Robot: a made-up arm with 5 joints. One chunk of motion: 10 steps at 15 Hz.
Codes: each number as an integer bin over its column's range. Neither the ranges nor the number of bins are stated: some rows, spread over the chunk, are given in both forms.
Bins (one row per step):
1: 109 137 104 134 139 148
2: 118 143 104 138 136 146
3: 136 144 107 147 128 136
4: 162 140 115 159 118 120
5: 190 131 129 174 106 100
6: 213 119 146 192 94 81
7: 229 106 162 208 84 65
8: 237 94 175 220 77 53
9: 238 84 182 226 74 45
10: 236 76 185 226 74 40
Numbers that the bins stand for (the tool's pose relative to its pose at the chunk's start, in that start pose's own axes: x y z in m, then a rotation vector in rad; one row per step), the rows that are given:
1: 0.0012 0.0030 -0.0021 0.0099 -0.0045 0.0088
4: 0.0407 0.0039 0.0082 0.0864 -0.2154 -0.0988
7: 0.0906 -0.0067 0.0525 0.2362 -0.5567 -0.3102
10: 0.0958 -0.0162 0.0741 0.2913 -0.6571 -0.4063
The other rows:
2: 0.0079 0.0049 -0.0021 0.0221 -0.0347 0.0011
3: 0.0213 0.0052 0.0007 0.0496 -0.1150 -0.0373
5: 0.0616 0.0011 0.0214 0.1322 -0.3358 -0.1757
6: 0.0787 -0.0027 0.0374 0.1873 -0.4563 -0.2487
8: 0.0966 -0.0105 0.0647 0.2729 -0.6270 -0.3563
9: 0.0973 -0.0136 0.0713 0.2913 -0.6571 -0.3871

